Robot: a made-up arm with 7 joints. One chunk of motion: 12 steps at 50 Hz.
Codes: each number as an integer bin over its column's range. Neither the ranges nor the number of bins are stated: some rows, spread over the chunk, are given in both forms.
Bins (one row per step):
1: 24 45 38 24 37 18
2: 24 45 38 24 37 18
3: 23 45 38 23 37 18
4: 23 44 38 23 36 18
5: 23 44 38 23 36 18
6: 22 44 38 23 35 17
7: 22 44 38 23 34 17
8: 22 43 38 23 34 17
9: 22 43 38 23 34 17
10: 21 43 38 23 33 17
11: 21 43 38 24 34 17
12: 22 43 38 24 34 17
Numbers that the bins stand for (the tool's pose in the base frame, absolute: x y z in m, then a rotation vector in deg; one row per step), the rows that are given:
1: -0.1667 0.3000 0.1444 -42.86 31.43 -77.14
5: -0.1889 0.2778 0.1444 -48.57 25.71 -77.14
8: -0.2111 0.2556 0.1444 -48.57 14.29 -82.86
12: -0.2111 0.2556 0.1444 -42.86 14.29 -82.86
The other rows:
2: -0.1667 0.3000 0.1444 -42.86 31.43 -77.14
3: -0.1889 0.3000 0.1444 -48.57 31.43 -77.14
4: -0.1889 0.2778 0.1444 -48.57 25.71 -77.14
6: -0.2111 0.2778 0.1444 -48.57 20.00 -82.86
7: -0.2111 0.2778 0.1444 -48.57 14.29 -82.86
9: -0.2111 0.2556 0.1444 -48.57 14.29 -82.86
10: -0.2333 0.2556 0.1444 -48.57 8.57 -82.86
11: -0.2333 0.2556 0.1444 -42.86 14.29 -82.86

